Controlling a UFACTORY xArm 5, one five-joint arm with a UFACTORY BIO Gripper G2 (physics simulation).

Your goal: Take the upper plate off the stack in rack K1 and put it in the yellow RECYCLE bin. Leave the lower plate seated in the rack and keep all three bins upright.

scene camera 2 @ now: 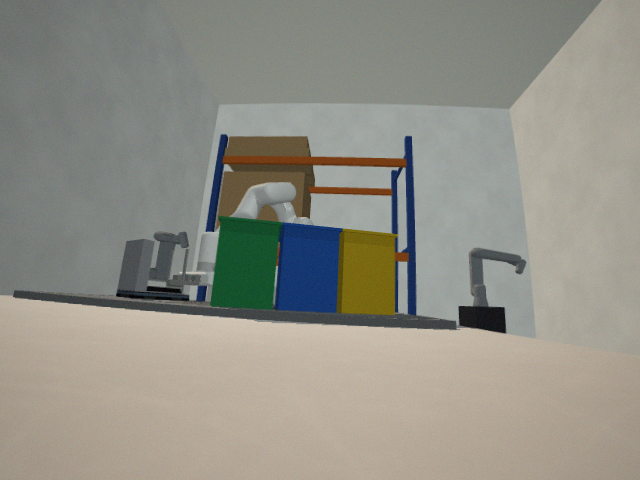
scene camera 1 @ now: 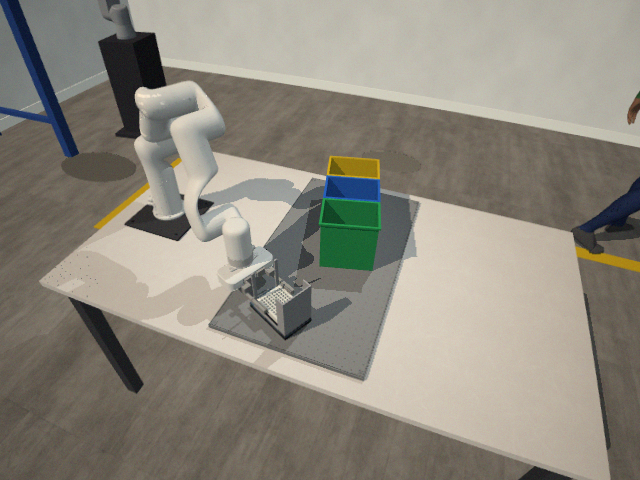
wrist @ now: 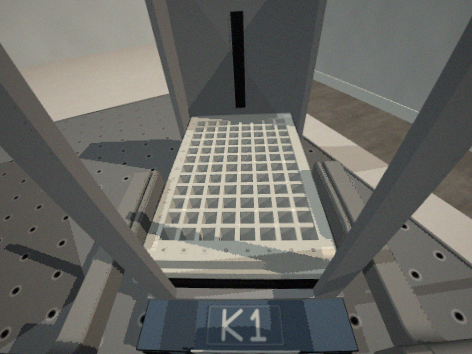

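Seen in the pictures: hand at its tool point: (scene camera 2: 164, 282) (scene camera 1: 274, 297) (wrist: 237, 206); arm's base at its link origin: (scene camera 1: 170, 210).
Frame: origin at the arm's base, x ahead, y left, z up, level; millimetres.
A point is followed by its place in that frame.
Rack K1 (scene camera 1: 296, 310) {x 613, y -408, z 98 mm} (scene camera 2: 135, 266) {x 632, y -379, z 84 mm} (wrist: 275, 55) {x 598, y -423, z 96 mm} stands at the near end of the grey mat, with a tall back wall and two front posts. The white gridded upper plate (scene camera 1: 277, 295) {x 536, y -336, z 52 mm} (wrist: 240, 255) {x 509, y -333, z 53 mm} lies level inside it. The lower plate is hidden beneath it. My gripper (scene camera 1: 276, 298) {x 531, y -346, z 52 mm} (wrist: 239, 195) {x 531, y -346, z 52 mm} is shut on the upper plate, one finger pad against each long side. The yellow bin (scene camera 1: 354, 160) {x 650, y 237, z 178 mm} (scene camera 2: 367, 273) {x 741, y 186, z 92 mm}, blue bin (scene camera 1: 353, 188) {x 671, y 108, z 145 mm} (scene camera 2: 308, 268) {x 759, y 57, z 94 mm} and green bin (scene camera 1: 346, 248) {x 695, y -140, z 94 mm} (scene camera 2: 245, 266) {x 776, y -69, z 88 mm} stand upright in a row; the green one is nearest the rack.
The perforated grey mat (scene camera 1: 341, 341) {x 738, y -410, z 6 mm} lies on the white table (scene camera 1: 480, 320) {x 1119, y -236, z -7 mm}. The rack's posts rise close in front of the plate. A person's legs (scene camera 1: 615, 209) show beyond the table at the right. A second arm stands on a black pedestal (scene camera 1: 117, 67) (scene camera 2: 480, 317) in the background.
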